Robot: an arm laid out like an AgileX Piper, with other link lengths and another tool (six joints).
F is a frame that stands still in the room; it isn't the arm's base.
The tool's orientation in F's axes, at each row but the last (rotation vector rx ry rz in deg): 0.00 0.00 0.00; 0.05 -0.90 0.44; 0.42 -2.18 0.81; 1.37 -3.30 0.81; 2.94 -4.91 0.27; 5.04 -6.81 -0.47
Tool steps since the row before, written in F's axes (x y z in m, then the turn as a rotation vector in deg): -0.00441 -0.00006 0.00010 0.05 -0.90 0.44; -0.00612 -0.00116 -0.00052 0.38 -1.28 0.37; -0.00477 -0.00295 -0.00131 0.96 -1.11 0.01; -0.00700 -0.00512 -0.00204 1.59 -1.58 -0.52; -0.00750 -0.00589 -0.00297 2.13 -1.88 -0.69; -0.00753 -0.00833 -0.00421 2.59 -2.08 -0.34
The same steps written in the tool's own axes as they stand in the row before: -0.00441 -0.00006 0.00010 0.05 -0.90 0.44; -0.00614 -0.00111 -0.00042 0.38 -1.28 0.37; -0.00486 -0.00289 -0.00111 0.94 -1.12 -0.02; -0.00717 -0.00506 -0.00151 1.54 -1.62 -0.57; -0.00774 -0.00598 -0.00201 2.06 -1.93 -0.77; -0.00786 -0.00869 -0.00254 2.56 -2.09 -0.46
